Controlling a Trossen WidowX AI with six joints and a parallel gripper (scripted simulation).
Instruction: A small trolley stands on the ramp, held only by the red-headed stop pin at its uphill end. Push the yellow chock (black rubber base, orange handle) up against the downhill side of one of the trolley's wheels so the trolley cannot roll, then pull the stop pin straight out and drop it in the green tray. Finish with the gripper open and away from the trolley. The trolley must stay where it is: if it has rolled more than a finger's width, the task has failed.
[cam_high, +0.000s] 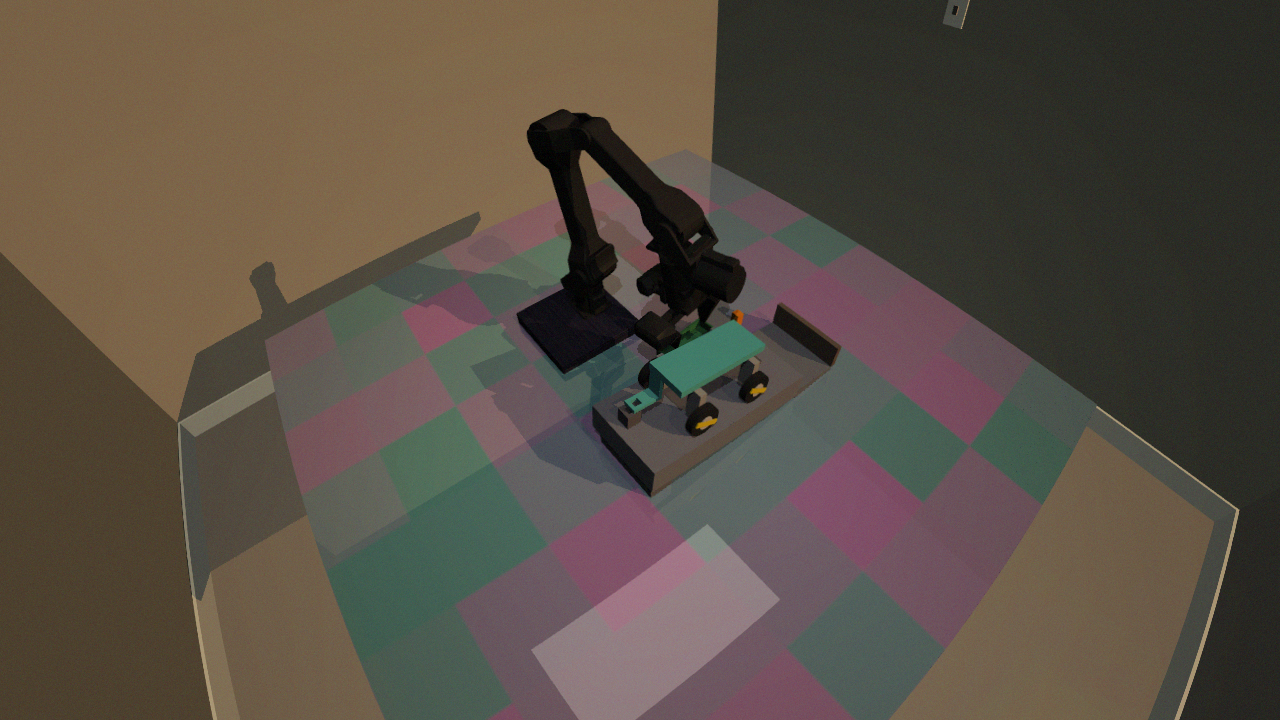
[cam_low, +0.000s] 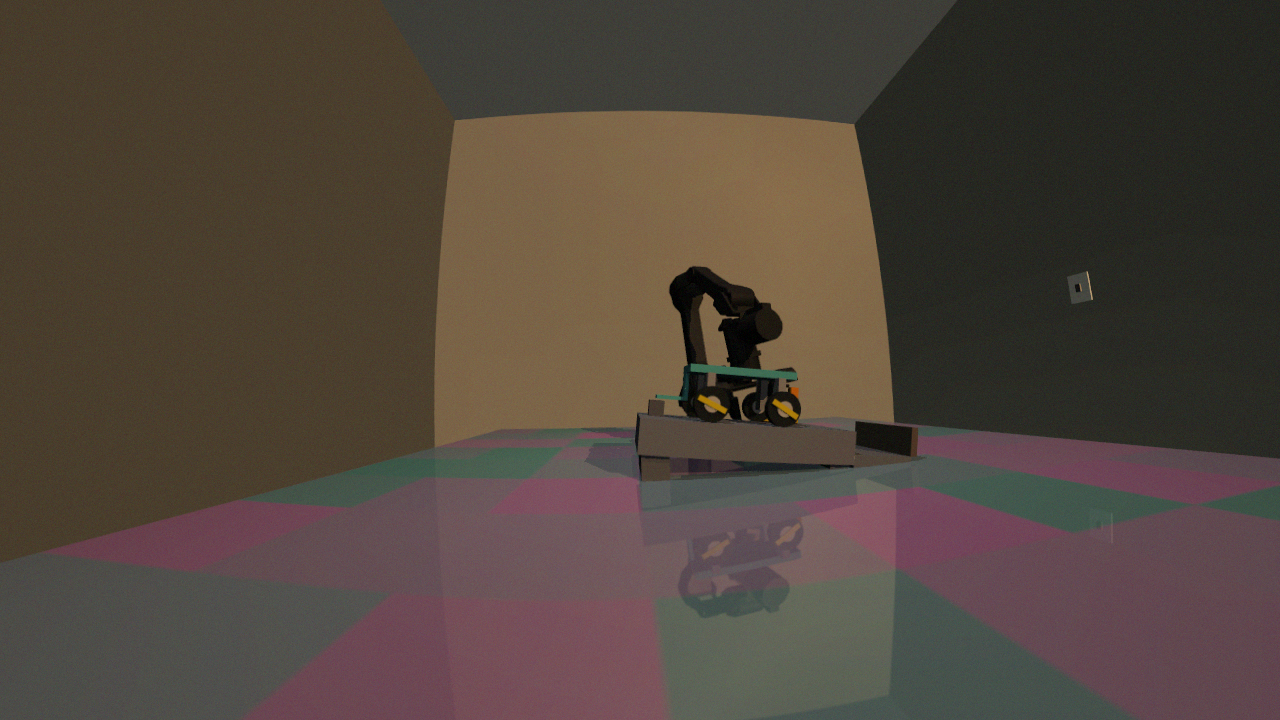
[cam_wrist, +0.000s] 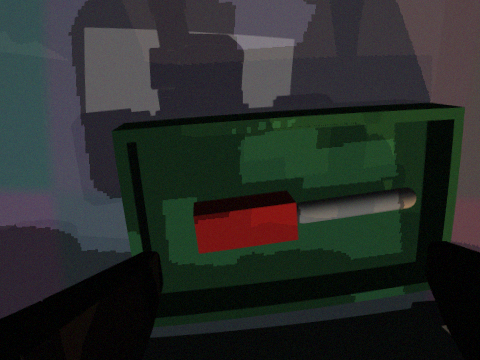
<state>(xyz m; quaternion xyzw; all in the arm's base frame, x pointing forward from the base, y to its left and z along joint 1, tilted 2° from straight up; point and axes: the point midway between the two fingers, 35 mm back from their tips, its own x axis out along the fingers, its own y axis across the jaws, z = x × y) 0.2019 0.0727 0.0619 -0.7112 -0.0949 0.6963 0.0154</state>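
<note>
My gripper tip is 1 cm to the right of the red-headed stop pin and 4 cm above it. Round my gripper tip: yellow chock: 7 cm ahead, 2 cm to the left, 3 cm above; then grey ramp: 12 cm ahead, 8 cm to the right; then green tray: 1 cm to the left, 6 cm below.
</note>
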